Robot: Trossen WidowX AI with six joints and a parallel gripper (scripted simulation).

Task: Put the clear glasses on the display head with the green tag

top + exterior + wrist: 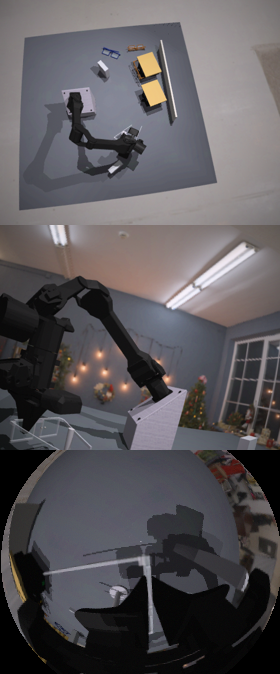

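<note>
Now: gripper tip 80 mm to the right of the white peg, 30 mm past it and 30 mm above it. Also, from my gripper tip: long white wall: 450 mm to the left, 300 mm ahead.
</note>
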